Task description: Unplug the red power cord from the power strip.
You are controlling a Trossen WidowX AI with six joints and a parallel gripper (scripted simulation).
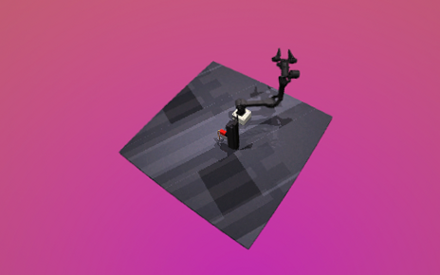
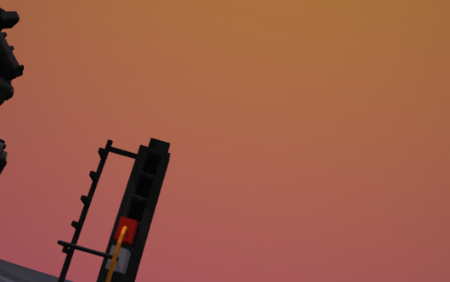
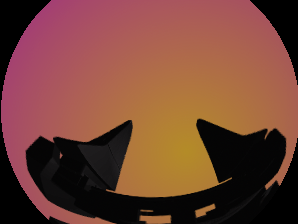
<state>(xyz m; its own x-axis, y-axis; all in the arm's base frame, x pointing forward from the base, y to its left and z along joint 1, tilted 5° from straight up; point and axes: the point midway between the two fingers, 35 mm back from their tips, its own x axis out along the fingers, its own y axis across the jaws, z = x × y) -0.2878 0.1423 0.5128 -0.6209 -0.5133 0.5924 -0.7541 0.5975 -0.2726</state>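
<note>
Right now my gripper tip is 600 mm short of the plug, 110 mm to the left of it and 450 mm above it.
</note>
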